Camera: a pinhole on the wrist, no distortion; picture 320 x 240 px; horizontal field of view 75.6 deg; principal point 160.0 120.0 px. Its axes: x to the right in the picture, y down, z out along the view. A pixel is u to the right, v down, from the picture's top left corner.
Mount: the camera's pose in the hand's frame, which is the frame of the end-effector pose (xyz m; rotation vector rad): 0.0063 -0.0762 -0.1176 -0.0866 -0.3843 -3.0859
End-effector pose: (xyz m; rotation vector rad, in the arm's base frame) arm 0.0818 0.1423 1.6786 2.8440 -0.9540 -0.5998
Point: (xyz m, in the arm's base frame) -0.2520 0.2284 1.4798
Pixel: 277.8 95.4
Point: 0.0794 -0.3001 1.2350
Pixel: 27.5 52.5
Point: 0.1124 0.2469 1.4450
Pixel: 151.8 223.3
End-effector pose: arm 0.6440 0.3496 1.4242 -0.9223 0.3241 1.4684
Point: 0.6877 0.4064 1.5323
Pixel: 210.2 180.6
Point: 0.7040 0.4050 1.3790
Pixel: 39.9 125.1
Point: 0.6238 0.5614 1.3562
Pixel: 16.3 103.7
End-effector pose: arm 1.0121 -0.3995 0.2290 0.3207 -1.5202 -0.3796
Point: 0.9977 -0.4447 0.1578
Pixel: 258.2 162.8
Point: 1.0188 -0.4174 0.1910
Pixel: 228.3 89.3
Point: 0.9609 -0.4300 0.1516
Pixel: 253.8 152.6
